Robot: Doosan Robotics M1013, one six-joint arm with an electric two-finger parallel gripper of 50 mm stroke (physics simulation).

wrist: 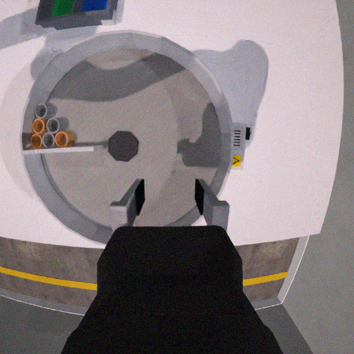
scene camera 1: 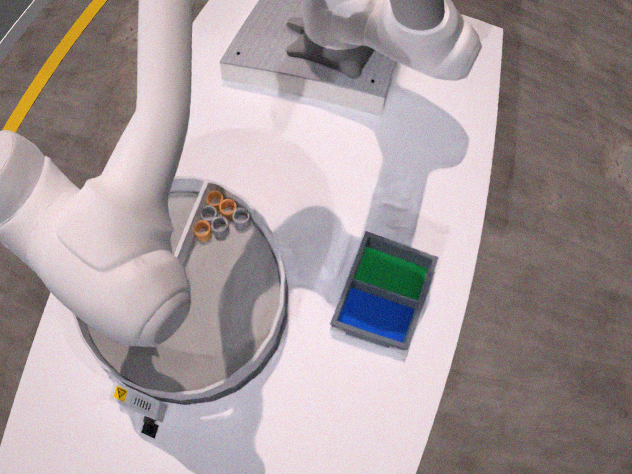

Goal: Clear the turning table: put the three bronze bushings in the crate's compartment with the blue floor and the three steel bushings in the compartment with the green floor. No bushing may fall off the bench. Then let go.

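Pixels of known places: arm's base, link origin: (scene camera 1: 337, 43).
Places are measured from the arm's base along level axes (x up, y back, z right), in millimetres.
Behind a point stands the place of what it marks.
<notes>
Three bronze bushings, one of them (scene camera 1: 202, 230) (wrist: 64, 138), stand in a close cluster with three steel bushings, one of them (scene camera 1: 240, 217) (wrist: 41, 110). The cluster is on the turning table (scene camera 1: 204, 306) @[x -24, y -661, z -66 mm] (wrist: 80, 195), beside its divider bar and near the rim. The crate (scene camera 1: 389, 292) @[x -35, y -477, z -342 mm] (wrist: 75, 21) has a green-floored compartment (scene camera 1: 392, 271) @[x -71, y -423, z -329 mm] (wrist: 63, 7) and a blue-floored compartment (scene camera 1: 376, 314) @[x -71, y -513, z -339 mm] (wrist: 95, 5); no bushings show in either in the scene view. My gripper (wrist: 169, 189) is open and empty, above the table's part away from the bushings. The arm hides it in the scene view.
The light divider bar (scene camera 1: 191, 218) @[x 26, y -541, z 27 mm] (wrist: 65, 149) runs inward from the raised rim. A dark hub (wrist: 123, 146) is at the centre. A small box with a warning label (scene camera 1: 138, 401) @[x -18, y -892, z -46 mm] (wrist: 237, 145) sits outside the rim. The arm's base plate (scene camera 1: 306, 90) @[x -49, y -135, z 9 mm] is at the back of the bench.
</notes>
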